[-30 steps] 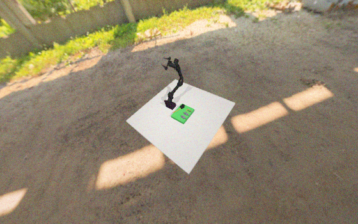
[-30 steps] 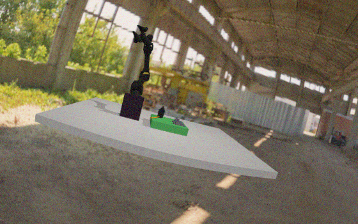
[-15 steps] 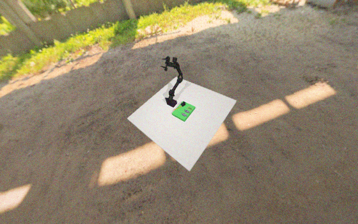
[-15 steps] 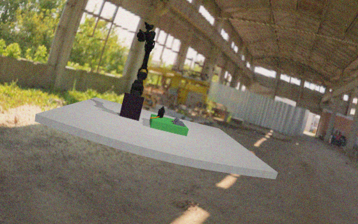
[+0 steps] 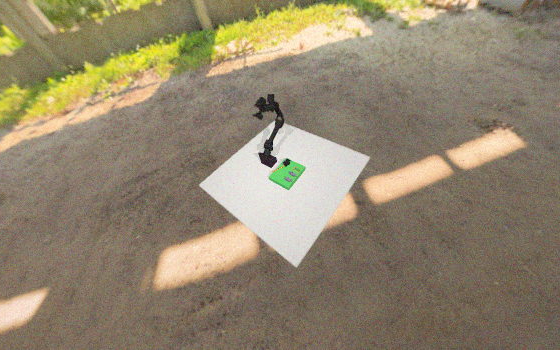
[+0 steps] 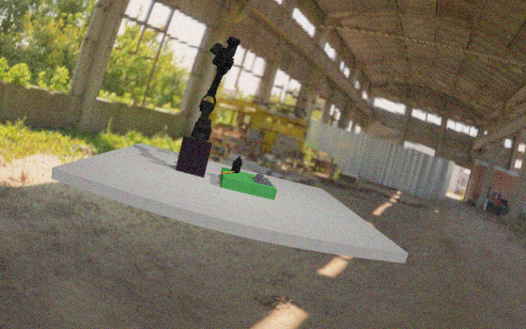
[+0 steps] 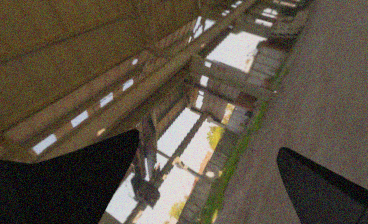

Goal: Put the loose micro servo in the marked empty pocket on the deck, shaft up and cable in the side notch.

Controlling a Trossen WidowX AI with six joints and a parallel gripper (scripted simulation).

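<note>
Now: the green deck 630 mm below my gripper tip, 230 mm ahead of it and 30 mm to the right of it.
</note>
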